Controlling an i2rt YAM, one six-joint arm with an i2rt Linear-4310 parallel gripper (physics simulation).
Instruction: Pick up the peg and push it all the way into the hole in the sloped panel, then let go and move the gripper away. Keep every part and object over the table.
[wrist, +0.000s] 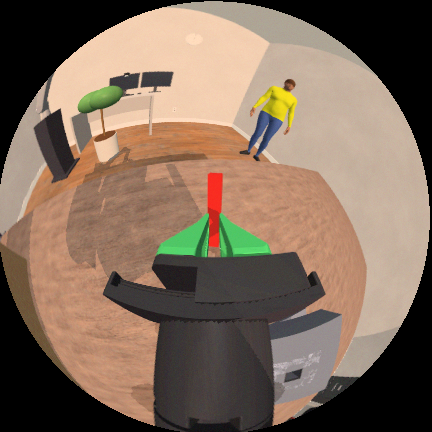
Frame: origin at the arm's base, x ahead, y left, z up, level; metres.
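Where they show: gripper, between the fingertips: (213, 217).
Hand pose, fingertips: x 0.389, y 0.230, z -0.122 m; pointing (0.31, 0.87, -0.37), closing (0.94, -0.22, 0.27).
Note:
After its pixels a point has its place.
The red peg (215, 192) @(x 0.386, y 0.242, z -0.095 m) is a straight square bar held between the green fingertips of my gripper (213, 217) @(x 0.389, y 0.230, z -0.122 m). Most of it sticks out beyond the fingertips, toward the top of the wrist view, and a shorter part shows between the fingers. My gripper is shut on the peg. The grey panel (325, 345) stands at the lower right of the wrist view, beside the dark gripper body, which hides its left part. A dark square hole (293, 375) shows in its face. The peg is apart from the panel and points away from it.
The brown wood table (280, 205) @(x 0.557, y 0.270, z -0.157 m) spreads under the gripper, with a shadow on its left part. Its far edge runs across the upper middle. A potted plant (106, 146), a desk with two monitors (156, 80) and a person in yellow (278, 102) stand beyond the table.

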